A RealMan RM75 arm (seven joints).
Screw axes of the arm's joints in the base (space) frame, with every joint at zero. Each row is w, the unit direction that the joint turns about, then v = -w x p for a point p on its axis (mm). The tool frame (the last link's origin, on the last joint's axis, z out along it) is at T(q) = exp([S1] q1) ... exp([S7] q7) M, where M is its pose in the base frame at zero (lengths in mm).
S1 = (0, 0, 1, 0, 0, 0)
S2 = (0, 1, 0, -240.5, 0, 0)
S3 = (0, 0, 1, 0, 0, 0)
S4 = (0, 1, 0, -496.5, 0, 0)
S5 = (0, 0, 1, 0, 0, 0)
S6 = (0, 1, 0, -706.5, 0, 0)
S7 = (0, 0, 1, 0, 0, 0)
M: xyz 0 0 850.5 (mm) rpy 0 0 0 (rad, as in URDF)
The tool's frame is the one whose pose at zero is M.
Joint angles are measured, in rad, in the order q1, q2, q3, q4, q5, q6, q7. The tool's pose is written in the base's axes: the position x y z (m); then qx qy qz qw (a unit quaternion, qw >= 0). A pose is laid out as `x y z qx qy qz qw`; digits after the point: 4 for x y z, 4 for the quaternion.
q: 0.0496, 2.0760, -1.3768, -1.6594, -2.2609, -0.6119, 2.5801
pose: 0.2281 0.3491 0.1064 -0.7491 0.3579 0.1968 0.5215
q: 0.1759, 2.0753, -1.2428, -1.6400, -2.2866, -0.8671, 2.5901
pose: 0.2187 0.3616 0.1102 -0.7814 0.3766 0.1673 0.4687
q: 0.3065, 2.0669, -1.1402, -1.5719, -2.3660, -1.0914, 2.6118
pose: 0.2193 0.3721 0.1054 -0.8056 0.4062 0.1123 0.4163
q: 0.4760, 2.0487, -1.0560, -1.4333, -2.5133, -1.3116, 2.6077
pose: 0.2240 0.3852 0.0928 -0.8280 0.4338 0.0170 0.3550
